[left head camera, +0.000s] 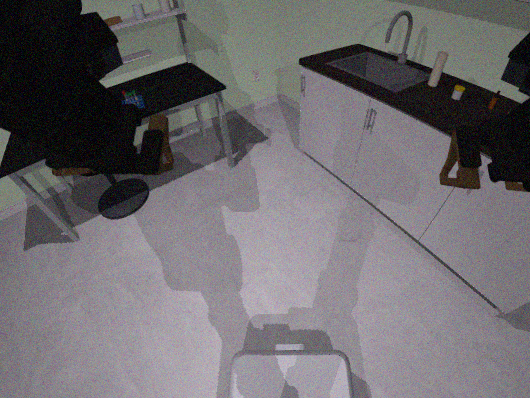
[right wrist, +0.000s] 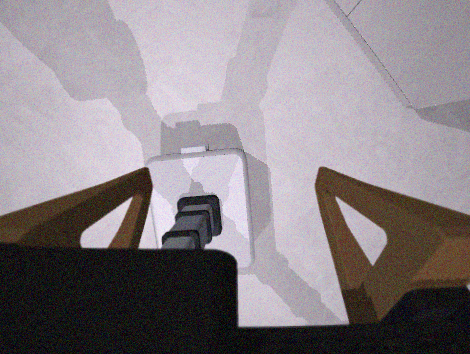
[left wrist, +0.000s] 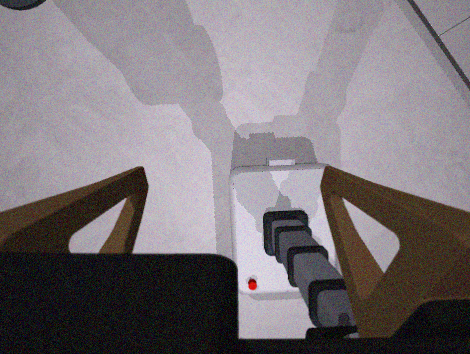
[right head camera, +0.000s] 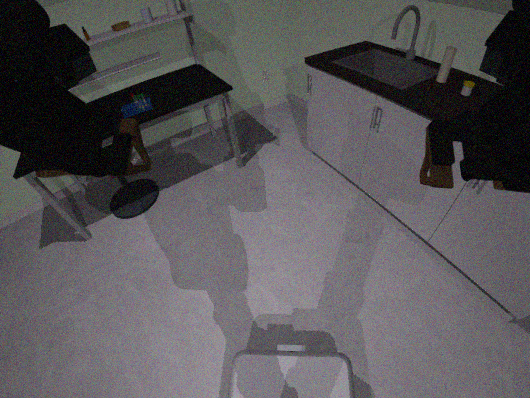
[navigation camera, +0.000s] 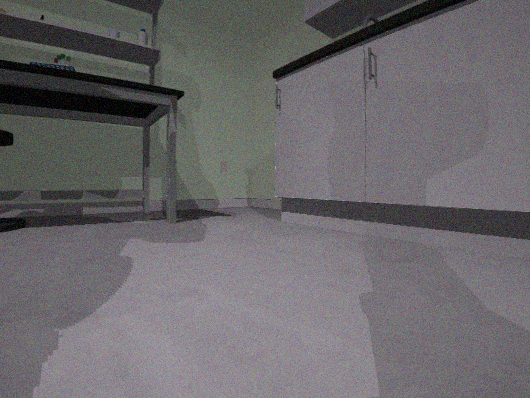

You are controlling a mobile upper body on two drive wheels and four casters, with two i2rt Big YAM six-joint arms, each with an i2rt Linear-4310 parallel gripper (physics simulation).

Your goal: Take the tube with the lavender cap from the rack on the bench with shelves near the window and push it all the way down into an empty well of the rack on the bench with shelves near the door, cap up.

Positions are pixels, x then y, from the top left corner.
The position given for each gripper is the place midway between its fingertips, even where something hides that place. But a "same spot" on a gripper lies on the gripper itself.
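Left head camera view: the left gripper and the right gripper show. Right head camera view: the left gripper and the right gripper show here too. On the left gripper, point(left head camera: 150, 161) and point(right head camera: 118, 163) are the same spot. On the right gripper, point(left head camera: 464, 147) and point(right head camera: 436, 143) are the same spot. The left gripper shows in the left wrist view point(234, 176), while the right gripper is out of frame in the left wrist view. The right gripper shows in the right wrist view point(233, 176), while the left gripper is out of frame in the right wrist view. In the navigation camera view the left gripper is out of frame, and in the navigation camera view the right gripper is out of frame.
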